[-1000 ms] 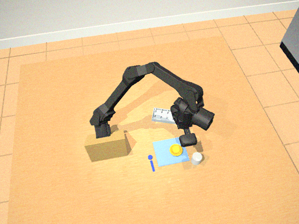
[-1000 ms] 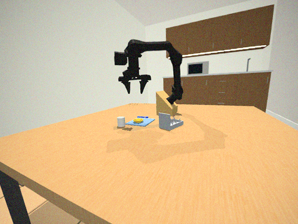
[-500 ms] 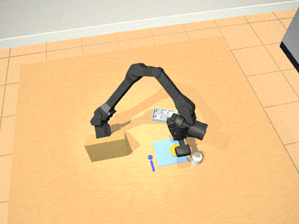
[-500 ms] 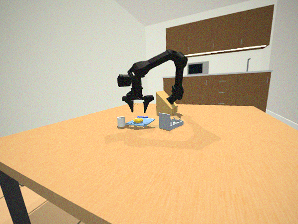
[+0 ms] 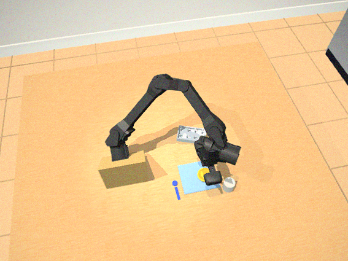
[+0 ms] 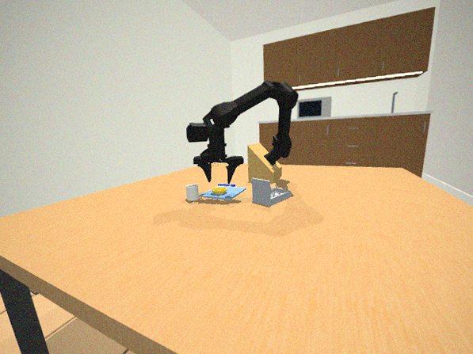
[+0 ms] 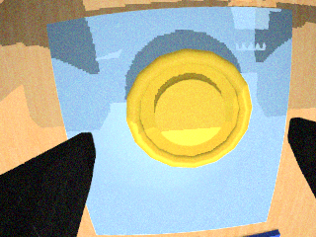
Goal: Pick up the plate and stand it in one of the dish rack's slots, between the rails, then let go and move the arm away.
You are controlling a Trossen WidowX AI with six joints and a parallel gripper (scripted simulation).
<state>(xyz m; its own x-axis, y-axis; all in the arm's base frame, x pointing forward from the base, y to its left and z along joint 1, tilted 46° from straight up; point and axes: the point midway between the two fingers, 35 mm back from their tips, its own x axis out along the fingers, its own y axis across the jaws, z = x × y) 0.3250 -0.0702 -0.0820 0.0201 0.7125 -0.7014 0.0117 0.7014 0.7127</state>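
The yellow plate lies 3 cm below my gripper tip. The rest, counted from my gripper tip: light blue mat (3 cm behind, 4 cm below); then white cup (8 cm ahead, 7 cm to the right, 2 cm below); then blue spoon (13 cm behind, 3 cm to the right, 4 cm below).
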